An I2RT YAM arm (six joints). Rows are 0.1 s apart.
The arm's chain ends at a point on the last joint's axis. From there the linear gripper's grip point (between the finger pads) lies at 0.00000 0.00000 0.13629 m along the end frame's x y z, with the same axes.
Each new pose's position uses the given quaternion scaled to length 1; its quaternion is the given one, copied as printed.
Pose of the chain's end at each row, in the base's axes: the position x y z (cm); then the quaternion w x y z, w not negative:
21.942 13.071 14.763 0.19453 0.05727 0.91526 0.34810
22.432 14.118 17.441 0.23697 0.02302 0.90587 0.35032
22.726 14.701 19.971 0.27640 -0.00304 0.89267 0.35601
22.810 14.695 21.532 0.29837 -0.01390 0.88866 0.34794
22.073 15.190 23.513 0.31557 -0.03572 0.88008 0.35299
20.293 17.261 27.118 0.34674 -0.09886 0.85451 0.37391
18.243 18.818 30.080 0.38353 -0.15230 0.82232 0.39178
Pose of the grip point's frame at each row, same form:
27.339 21.452 5.468 0.19453 0.05727 0.91526 0.34810
28.503 22.619 8.688 0.23697 0.02302 0.90587 0.35032
29.422 23.386 11.879 0.27640 -0.00304 0.89267 0.35601
29.906 23.236 13.630 0.29837 -0.01390 0.88866 0.34794
29.300 23.965 15.995 0.31557 -0.03572 0.88008 0.35299
27.362 26.905 20.577 0.34674 -0.09886 0.85451 0.37391
25.213 29.192 24.644 0.38353 -0.15230 0.82232 0.39178

